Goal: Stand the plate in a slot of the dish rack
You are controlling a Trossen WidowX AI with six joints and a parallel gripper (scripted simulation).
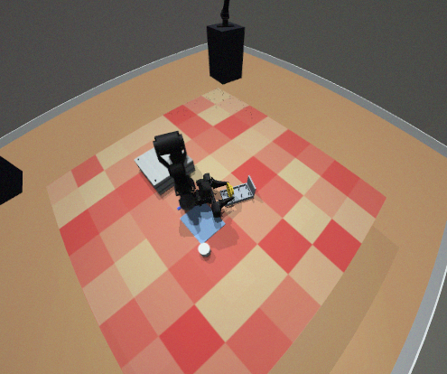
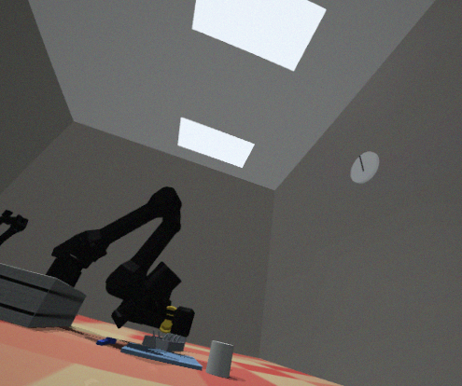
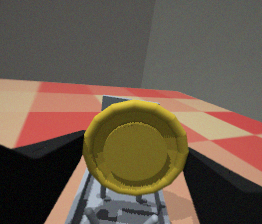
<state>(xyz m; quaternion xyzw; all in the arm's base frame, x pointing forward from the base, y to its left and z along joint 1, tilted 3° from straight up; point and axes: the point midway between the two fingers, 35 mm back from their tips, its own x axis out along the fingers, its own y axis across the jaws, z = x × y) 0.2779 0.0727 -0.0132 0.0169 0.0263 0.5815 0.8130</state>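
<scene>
Right now my gripper tip is 5 cm above the grey dish rack and 3 cm to the right of it. The rest, counted from my gripper tip: yellow plate: 1 cm to the right; then blue spoon: 18 cm to the right, 9 cm behind, 7 cm below; then light blue mat: 17 cm to the right, 7 cm below, 2 cm ahead.
</scene>
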